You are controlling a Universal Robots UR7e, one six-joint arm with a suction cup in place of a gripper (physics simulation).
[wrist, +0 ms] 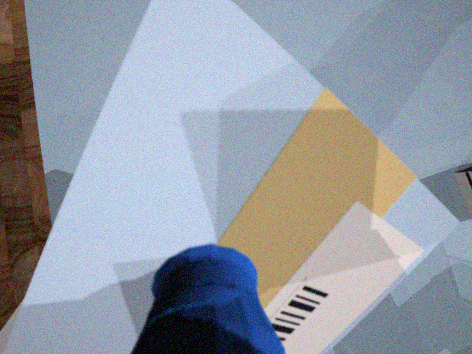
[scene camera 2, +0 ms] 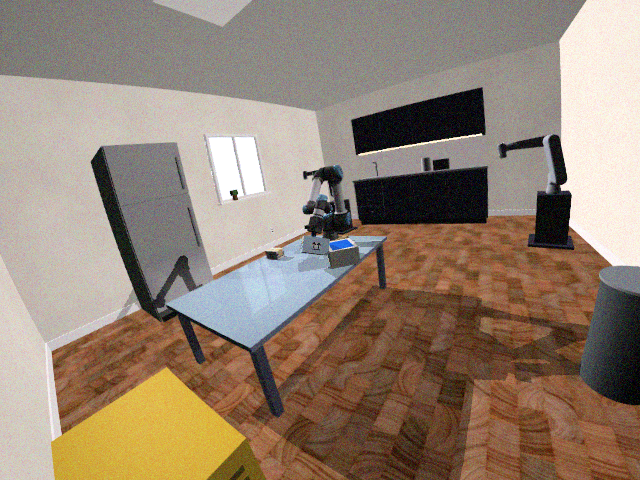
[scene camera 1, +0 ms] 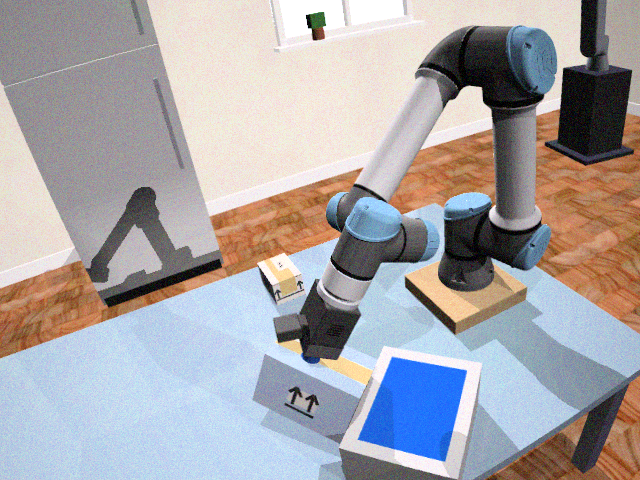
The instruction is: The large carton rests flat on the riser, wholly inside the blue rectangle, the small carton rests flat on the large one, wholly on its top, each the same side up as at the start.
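Observation:
The large grey carton (scene camera 1: 304, 397) (scene camera 2: 314, 245) (wrist: 164, 140), with a tan tape strip and a barcode label on top and up-arrows on its side, hangs a little above the table, just left of the riser. My suction cup (scene camera 1: 311, 359) (wrist: 210, 281) sits on its top near the tape and holds it. The white riser (scene camera 1: 366, 452) (scene camera 2: 343, 258) carries the blue rectangle (scene camera 1: 413, 410) (scene camera 2: 341, 245), which is bare. The small carton (scene camera 1: 281, 277) (scene camera 2: 274, 253) stands on the table behind the arm's wrist, arrows up.
The arm's base stands on a wooden plate (scene camera 1: 466, 310) at the table's right. The blue table (scene camera 1: 175, 357) (scene camera 2: 261, 295) runs long to the left. A grey fridge (scene camera 1: 128, 143) stands behind it. A yellow box (scene camera 2: 151, 438) is on the floor.

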